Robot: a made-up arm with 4 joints.
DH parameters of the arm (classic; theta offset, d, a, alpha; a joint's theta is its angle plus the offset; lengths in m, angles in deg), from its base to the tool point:
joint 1: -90 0.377 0.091 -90
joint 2: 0 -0.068 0.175 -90
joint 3: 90 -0.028 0.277 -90
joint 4: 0 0.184 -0.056 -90
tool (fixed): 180 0.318 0 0
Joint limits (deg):
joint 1: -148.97..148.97
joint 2: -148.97..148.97
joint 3: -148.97..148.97
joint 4: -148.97..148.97
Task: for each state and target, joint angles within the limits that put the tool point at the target. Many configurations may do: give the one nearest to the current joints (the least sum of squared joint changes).
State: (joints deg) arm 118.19 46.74 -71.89 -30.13
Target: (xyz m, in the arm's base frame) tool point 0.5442 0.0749 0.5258
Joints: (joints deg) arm 132.17 34.89 -57.53 11.01
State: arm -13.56 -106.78 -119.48 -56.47
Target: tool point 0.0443 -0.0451 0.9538
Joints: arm -10.80 -58.31 -148.97 -5.31
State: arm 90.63 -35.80 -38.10 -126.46
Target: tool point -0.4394 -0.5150 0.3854
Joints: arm 41.93 -36.42 -1.22 -103.60
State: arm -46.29 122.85 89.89 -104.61
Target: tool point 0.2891 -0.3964 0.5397
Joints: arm -18.88 114.49 122.14 -86.02
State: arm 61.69 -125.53 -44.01 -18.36
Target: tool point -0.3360 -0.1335 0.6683
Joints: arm 56.21 -83.18 -68.19 11.48
